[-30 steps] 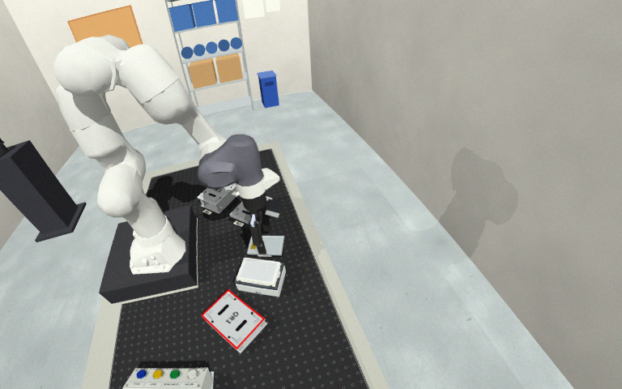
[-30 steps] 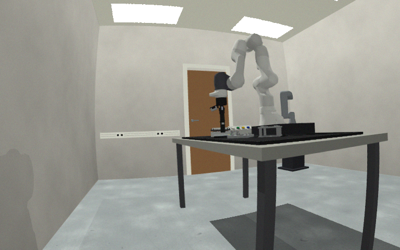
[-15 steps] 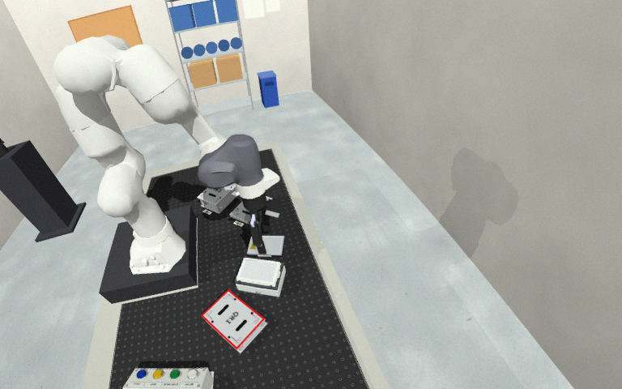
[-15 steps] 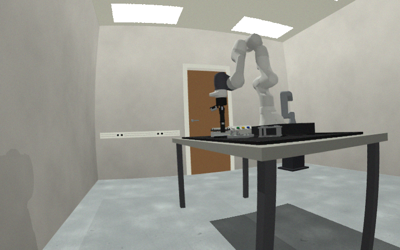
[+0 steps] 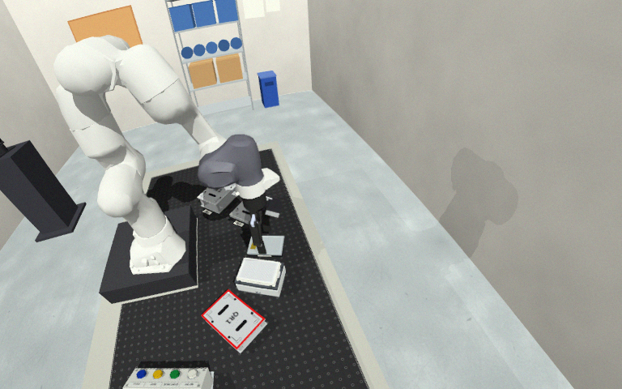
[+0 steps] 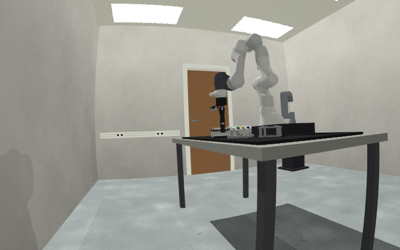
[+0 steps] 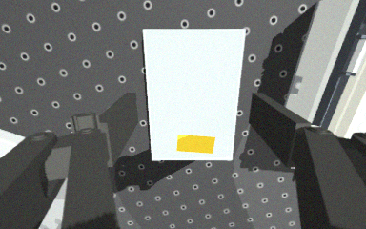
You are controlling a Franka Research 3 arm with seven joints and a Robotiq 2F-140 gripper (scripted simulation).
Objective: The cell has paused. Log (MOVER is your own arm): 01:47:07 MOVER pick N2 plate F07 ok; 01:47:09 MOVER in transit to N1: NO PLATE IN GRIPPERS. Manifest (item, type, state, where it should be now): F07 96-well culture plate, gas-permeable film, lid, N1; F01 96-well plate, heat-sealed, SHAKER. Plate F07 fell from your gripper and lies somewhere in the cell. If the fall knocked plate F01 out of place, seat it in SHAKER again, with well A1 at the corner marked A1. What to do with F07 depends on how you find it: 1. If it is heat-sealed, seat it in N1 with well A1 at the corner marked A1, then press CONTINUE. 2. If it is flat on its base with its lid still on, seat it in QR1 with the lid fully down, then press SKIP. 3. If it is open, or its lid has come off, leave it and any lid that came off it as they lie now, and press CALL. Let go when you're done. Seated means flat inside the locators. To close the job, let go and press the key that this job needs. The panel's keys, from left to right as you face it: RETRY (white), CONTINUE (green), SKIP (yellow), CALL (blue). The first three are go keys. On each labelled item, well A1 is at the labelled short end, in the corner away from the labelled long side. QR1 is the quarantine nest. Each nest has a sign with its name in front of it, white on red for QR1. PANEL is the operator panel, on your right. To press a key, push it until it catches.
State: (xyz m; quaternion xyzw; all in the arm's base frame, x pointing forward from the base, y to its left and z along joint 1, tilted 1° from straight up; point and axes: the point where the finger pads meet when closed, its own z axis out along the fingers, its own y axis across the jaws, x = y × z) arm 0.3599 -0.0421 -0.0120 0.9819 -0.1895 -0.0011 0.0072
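My hand is 40 mm above the pale flat rectangular piece. The rest, counted from my hand: white 96-well plate: 50 mm behind, 140 mm to the right, 10 mm above; white retry key: 290 mm behind, 410 mm to the right, 10 mm above; green continue key: 340 mm behind, 400 mm to the right, 10 mm above.
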